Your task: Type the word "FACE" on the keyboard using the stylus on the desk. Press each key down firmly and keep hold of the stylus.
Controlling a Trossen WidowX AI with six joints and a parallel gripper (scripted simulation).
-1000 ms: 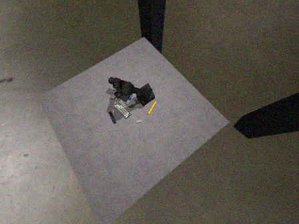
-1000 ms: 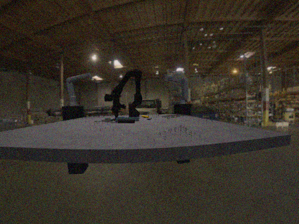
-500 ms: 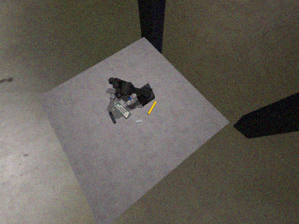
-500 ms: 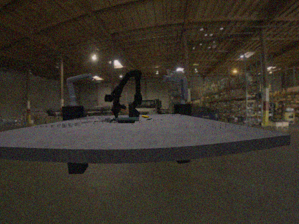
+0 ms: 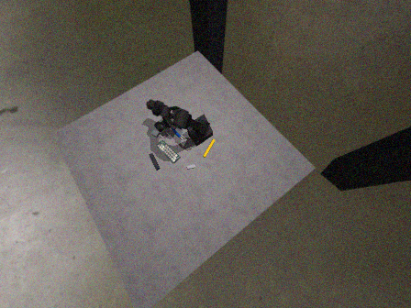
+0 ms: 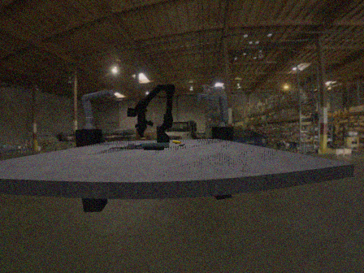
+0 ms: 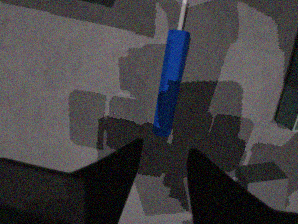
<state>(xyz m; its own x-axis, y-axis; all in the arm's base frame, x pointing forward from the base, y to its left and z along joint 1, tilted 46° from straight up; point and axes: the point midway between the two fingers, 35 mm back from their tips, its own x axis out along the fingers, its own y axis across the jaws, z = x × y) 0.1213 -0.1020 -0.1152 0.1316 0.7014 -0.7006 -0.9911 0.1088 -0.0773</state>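
Right now my gripper tip is 6 cm to the right of the blue stylus and 5 cm above it. Also, from my gripper tip: dark flat object: 24 cm ahead, 10 cm to the left, 5 cm below; light block: 11 cm ahead, 6 cm to the right, 5 cm below.
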